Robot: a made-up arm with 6 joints. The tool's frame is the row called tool.
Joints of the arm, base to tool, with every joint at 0 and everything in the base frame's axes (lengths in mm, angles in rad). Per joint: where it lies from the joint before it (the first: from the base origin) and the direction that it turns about. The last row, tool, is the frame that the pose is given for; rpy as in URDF.
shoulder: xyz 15.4 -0.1 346.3 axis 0 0 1
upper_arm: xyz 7.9 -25.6 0 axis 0 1 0
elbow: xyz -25 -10.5 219.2 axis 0 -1 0
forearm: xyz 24.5 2.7 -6.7 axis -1 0 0
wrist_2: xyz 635.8 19.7 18.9 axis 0 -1 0
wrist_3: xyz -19.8 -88.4 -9.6 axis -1 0 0
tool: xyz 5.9 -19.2 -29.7 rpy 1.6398 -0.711 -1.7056
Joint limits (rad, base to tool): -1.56..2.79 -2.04..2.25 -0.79..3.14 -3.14..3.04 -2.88..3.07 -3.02..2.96
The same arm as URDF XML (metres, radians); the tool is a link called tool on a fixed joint. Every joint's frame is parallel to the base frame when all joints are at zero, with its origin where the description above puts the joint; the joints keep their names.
<robot name="arm">
  <joint name="shoulder" type="revolute">
    <parent link="base"/>
    <child link="link1"/>
    <origin xyz="0.0154 -0.0001 0.3463"/>
    <axis xyz="0 0 1"/>
    <limit lower="-1.5600" upper="2.7900"/>
  </joint>
  <joint name="upper_arm" type="revolute">
    <parent link="link1"/>
    <child link="link2"/>
    <origin xyz="0.0079 -0.0256 0.0000"/>
    <axis xyz="0 1 0"/>
    <limit lower="-2.0400" upper="2.2500"/>
  </joint>
  <joint name="elbow" type="revolute">
    <parent link="link2"/>
    <child link="link3"/>
    <origin xyz="-0.0250 -0.0105 0.2192"/>
    <axis xyz="0 -1 0"/>
    <limit lower="-0.7900" upper="3.1400"/>
  </joint>
  <joint name="forearm" type="revolute">
    <parent link="link3"/>
    <child link="link4"/>
    <origin xyz="0.0245 0.0027 -0.0067"/>
    <axis xyz="-1 0 0"/>
    <limit lower="-3.1400" upper="3.0400"/>
  </joint>
  <joint name="wrist_2" type="revolute">
    <parent link="link4"/>
    <child link="link5"/>
    <origin xyz="0.6358 0.0197 0.0189"/>
    <axis xyz="0 -1 0"/>
    <limit lower="-2.8800" upper="3.0700"/>
  </joint>
  <joint name="wrist_3" type="revolute">
    <parent link="link5"/>
    <child link="link6"/>
    <origin xyz="-0.0198 -0.0884 -0.0096"/>
    <axis xyz="-1 0 0"/>
    <limit lower="-3.0200" upper="2.9600"/>
  </joint>
  <joint name="tool_joint" type="fixed">
    <parent link="link6"/>
    <child link="tool"/>
    <origin xyz="0.0059 -0.0192 -0.0297" rpy="1.6398 -0.7110 -1.7056"/>
  </joint>
  <link name="base"/>
  <link name="link1"/>
  <link name="link2"/>
  <link name="link3"/>
  <link name="link4"/>
  <link name="link5"/>
  <link name="link6"/>
  <link name="tool"/>
</robot>

